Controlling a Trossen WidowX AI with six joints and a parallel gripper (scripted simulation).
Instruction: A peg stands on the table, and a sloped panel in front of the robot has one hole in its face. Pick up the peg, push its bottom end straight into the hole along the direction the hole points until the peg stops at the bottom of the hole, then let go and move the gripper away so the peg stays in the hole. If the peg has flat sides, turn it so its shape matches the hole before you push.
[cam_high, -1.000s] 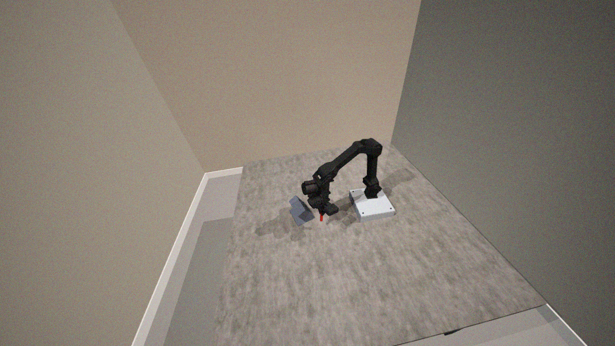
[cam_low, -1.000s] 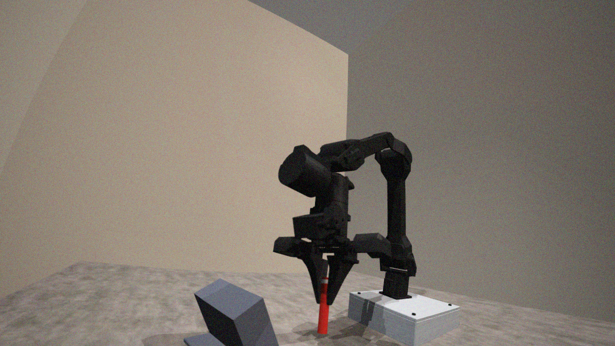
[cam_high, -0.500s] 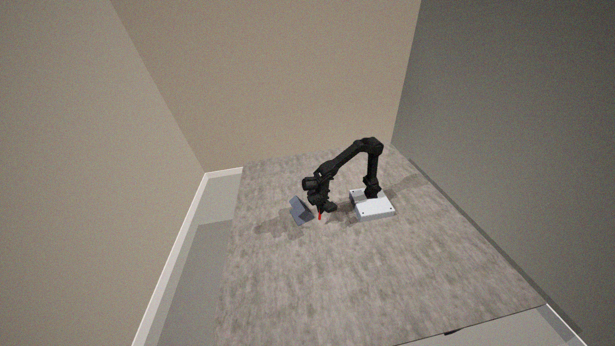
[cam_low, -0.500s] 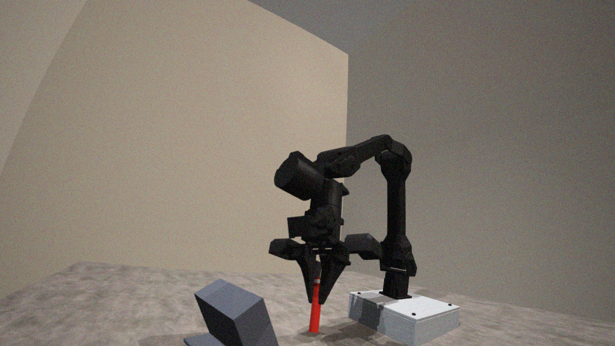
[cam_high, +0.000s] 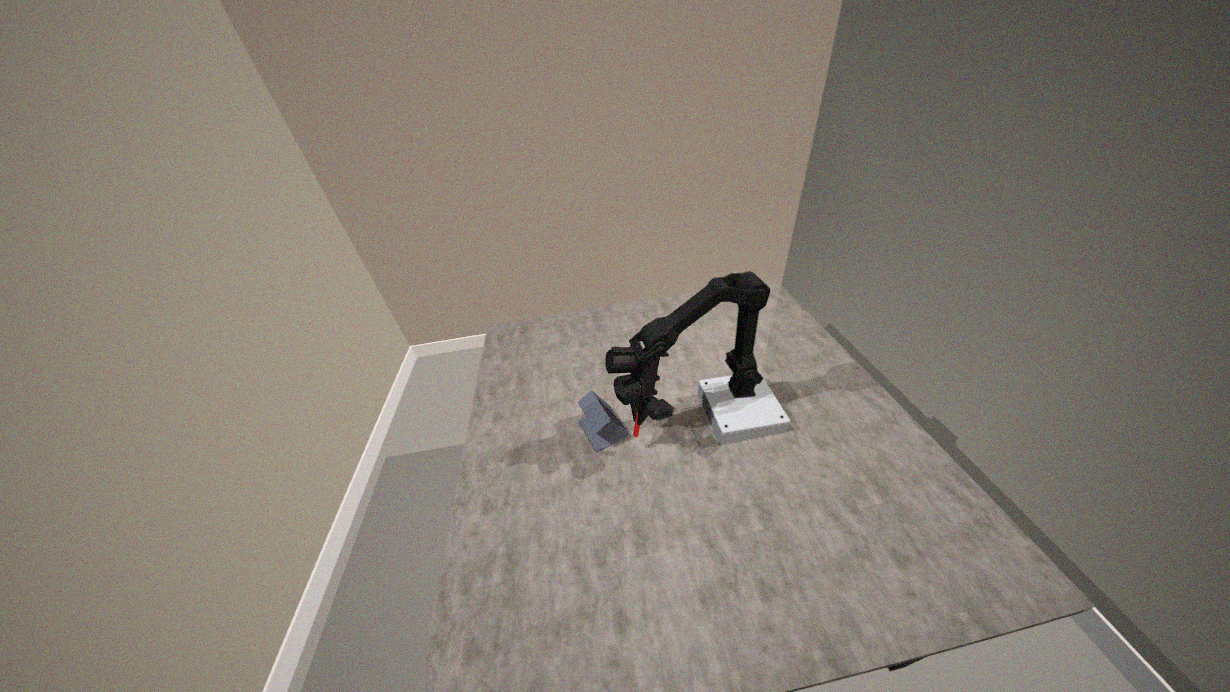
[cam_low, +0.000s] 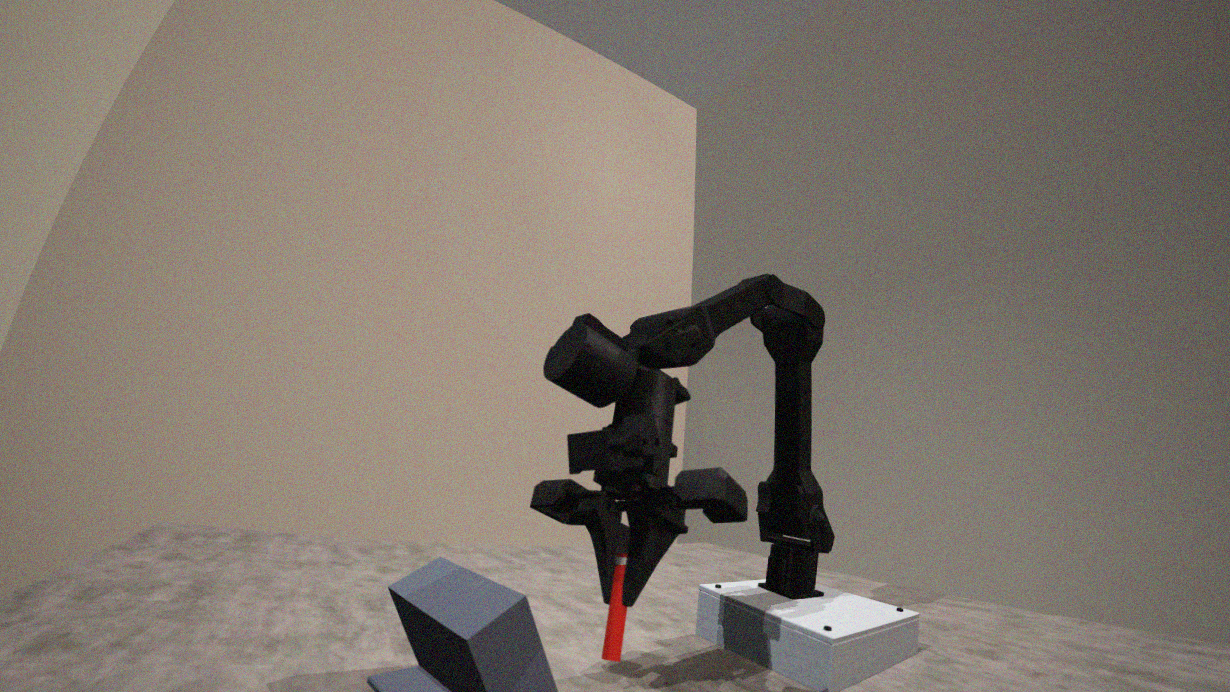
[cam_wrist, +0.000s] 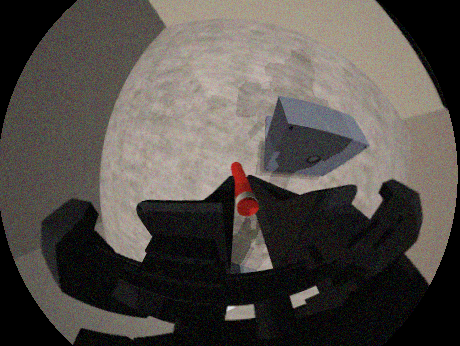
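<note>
Now: the blue-grey sloped panel 90 mm ahead of my gripper tip, 80 mm to the right of it and 60 mm below it. Also, from my gripper tip: red peg 20 mm above, 10 mm to the right.
</note>
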